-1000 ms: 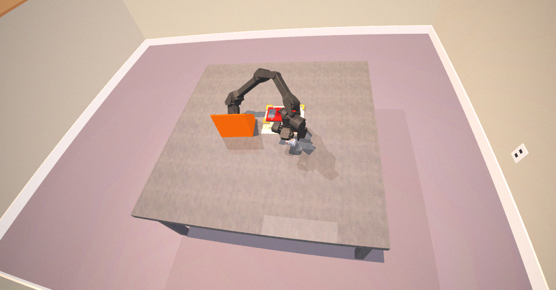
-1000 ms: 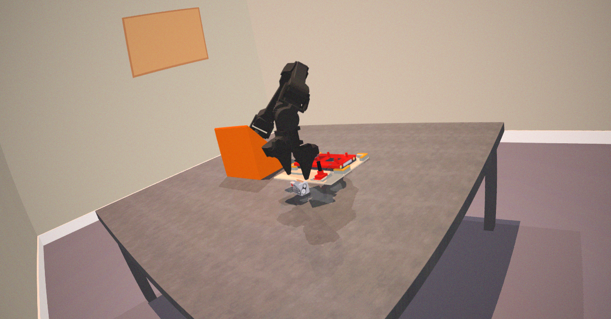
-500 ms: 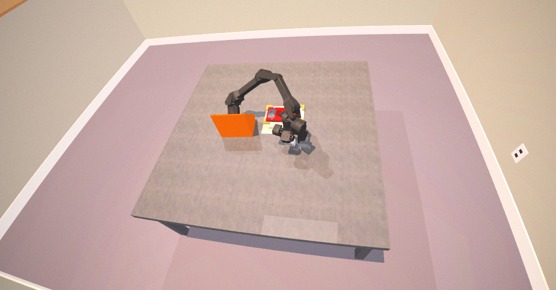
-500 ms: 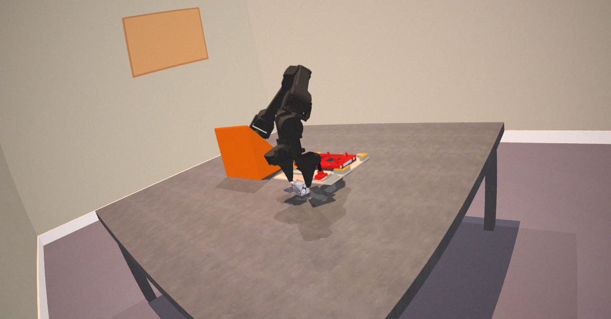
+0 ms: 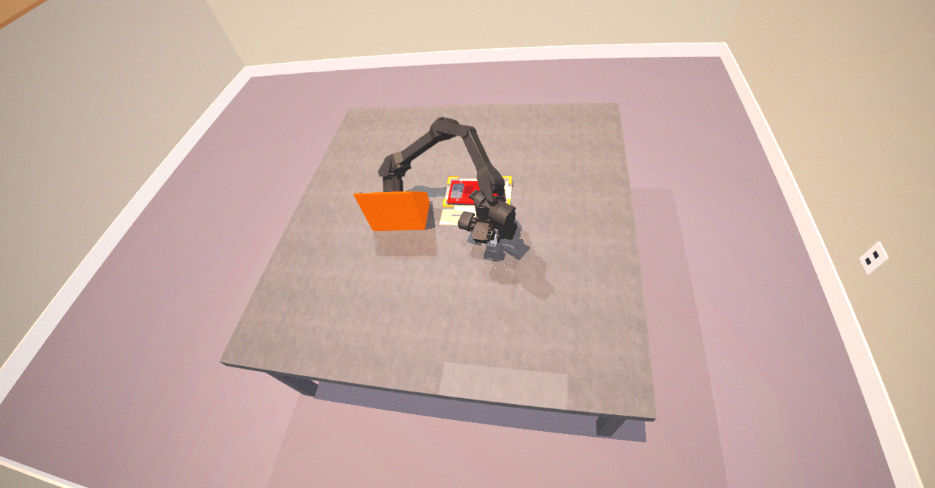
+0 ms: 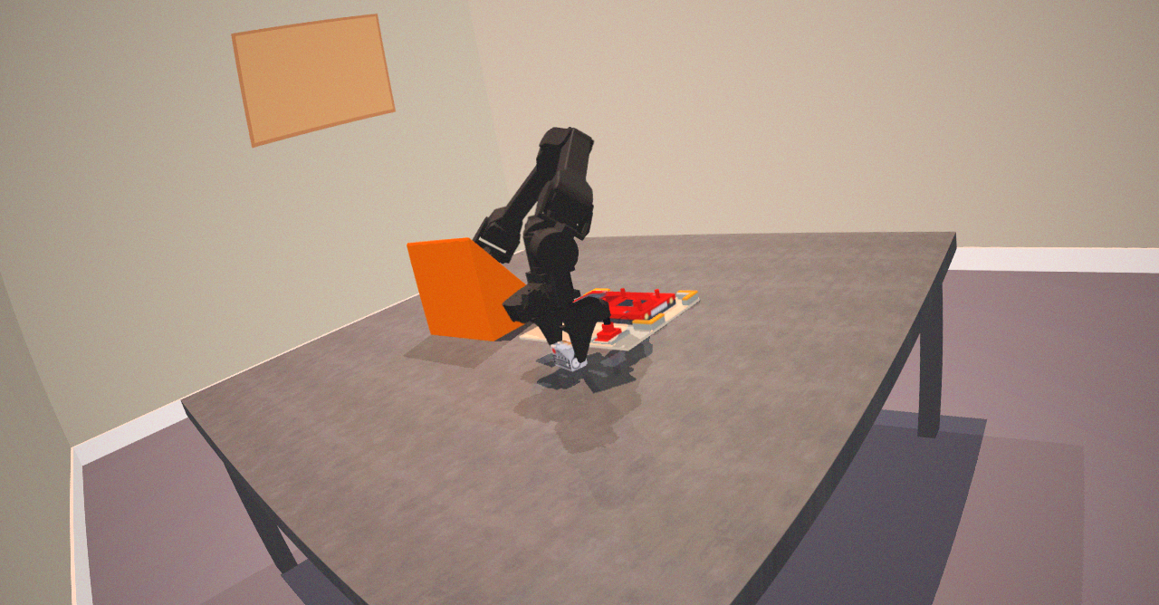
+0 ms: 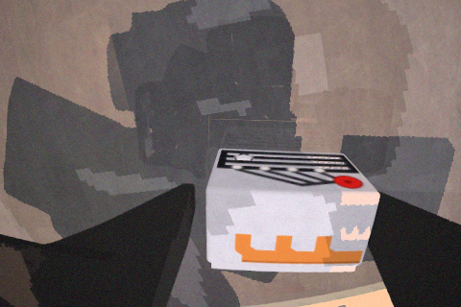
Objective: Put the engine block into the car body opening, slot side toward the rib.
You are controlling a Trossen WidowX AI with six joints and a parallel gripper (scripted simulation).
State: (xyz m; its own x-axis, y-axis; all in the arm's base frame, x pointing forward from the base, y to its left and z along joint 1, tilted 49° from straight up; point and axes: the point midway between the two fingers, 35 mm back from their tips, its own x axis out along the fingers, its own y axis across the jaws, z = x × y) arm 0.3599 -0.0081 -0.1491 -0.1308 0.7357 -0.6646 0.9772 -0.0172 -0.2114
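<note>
The engine block is right at my gripper tip. From my gripper tip the other things lie so: pale plate: 7 cm behind, 19 cm to the left.
</note>
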